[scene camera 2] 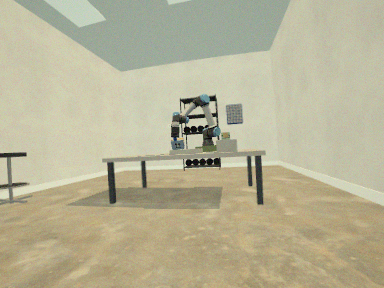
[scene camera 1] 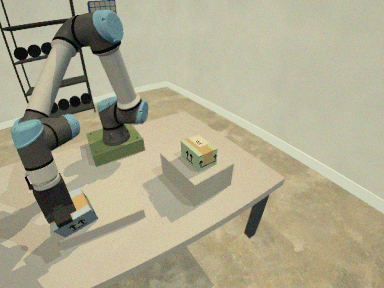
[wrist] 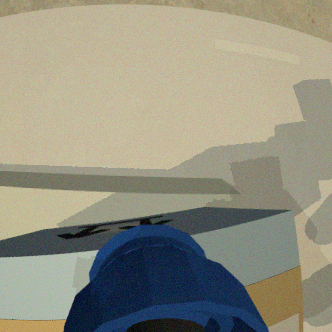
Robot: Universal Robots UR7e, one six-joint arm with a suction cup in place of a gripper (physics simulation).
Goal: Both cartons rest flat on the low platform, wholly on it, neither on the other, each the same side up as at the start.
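Seen in the pictures: hand, its tool point: (scene camera 2: 174,141) (wrist: 162,243); arm's base, origin of its link: (scene camera 2: 208,145) (scene camera 1: 116,138).
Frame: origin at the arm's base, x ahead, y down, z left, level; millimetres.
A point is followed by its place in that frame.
Observation:
A pale blue carton (scene camera 1: 86,215) @(y -55, x 460, z -325 mm) (scene camera 2: 178,145) @(y -21, x 445, z -356 mm) (wrist: 253,239) @(y -70, x 456, z -417 mm) with orange tape and arrows on one side is at the left part of the low platform (scene camera 1: 115,223) @(y 39, x 473, z -253 mm) (scene camera 2: 192,151) @(y 50, x 482, z -212 mm). I cannot tell whether it rests on the platform or hangs just above it, nor whether it is slightly tilted. My suction gripper (scene camera 1: 63,218) @(y -66, x 460, z -389 mm) (scene camera 2: 175,138) (wrist: 155,235) is on its top face and appears to hold it. A green carton (scene camera 1: 199,154) @(y -123, x 543, z 96 mm) (scene camera 2: 226,135) @(y -92, x 560, z 137 mm) with orange tape rests upright on a tall grey block (scene camera 1: 212,185) @(y 6, x 600, z 112 mm) (scene camera 2: 227,145) @(y 9, x 602, z 133 mm), apart from the gripper.
The arm's green base (scene camera 1: 116,151) @(y 21, x 86, z -49 mm) stands behind the low platform and left of the tall block in scene camera 1. The table (scene camera 1: 160,240) @(y 72, x 614, z -163 mm) (scene camera 2: 150,157) @(y 84, x 565, z -634 mm) has a front edge near the low platform. A black rack (scene camera 1: 45,24) (scene camera 2: 217,112) stands behind the table.

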